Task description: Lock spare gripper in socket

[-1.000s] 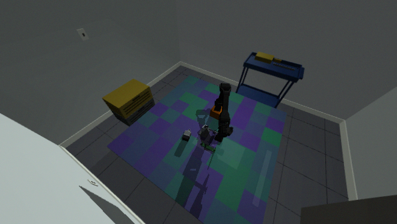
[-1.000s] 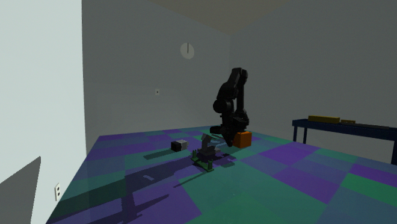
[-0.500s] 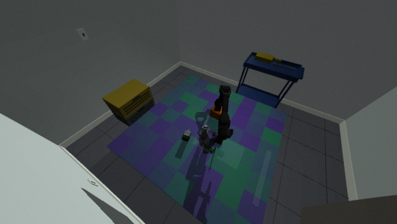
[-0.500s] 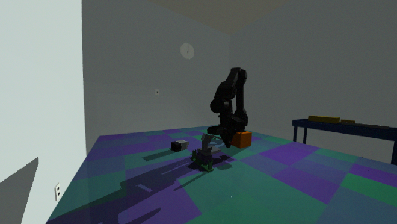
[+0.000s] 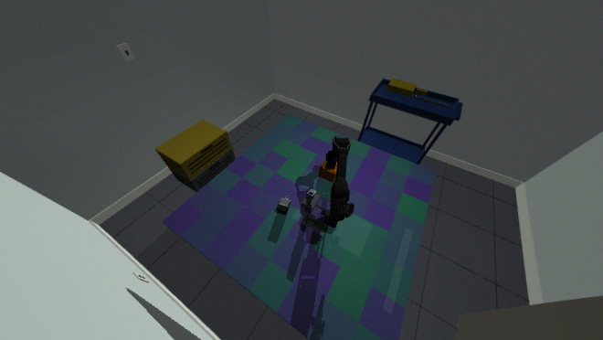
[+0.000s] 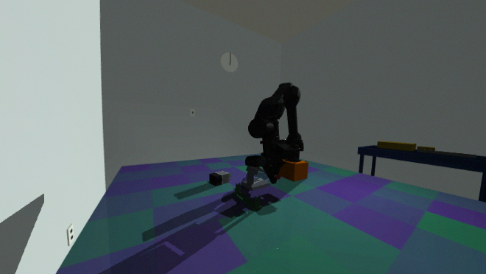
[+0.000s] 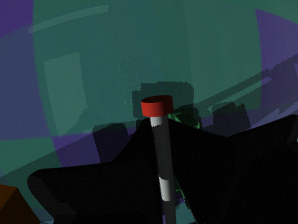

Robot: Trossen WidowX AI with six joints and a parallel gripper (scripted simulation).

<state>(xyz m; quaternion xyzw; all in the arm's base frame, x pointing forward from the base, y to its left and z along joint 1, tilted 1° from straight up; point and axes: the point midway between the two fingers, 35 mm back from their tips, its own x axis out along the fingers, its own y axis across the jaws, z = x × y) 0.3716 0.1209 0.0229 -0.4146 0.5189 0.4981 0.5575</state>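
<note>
Right now the green cradle is 30 mm ahead of my gripper tip, 100 mm to the right of it and 70 mm below it. Also, from my gripper tip: grey mount 100 mm behind, 180 mm to the right, 40 mm below; then spare gripper 10 mm behind, 320 mm to the right, 70 mm below.
</note>
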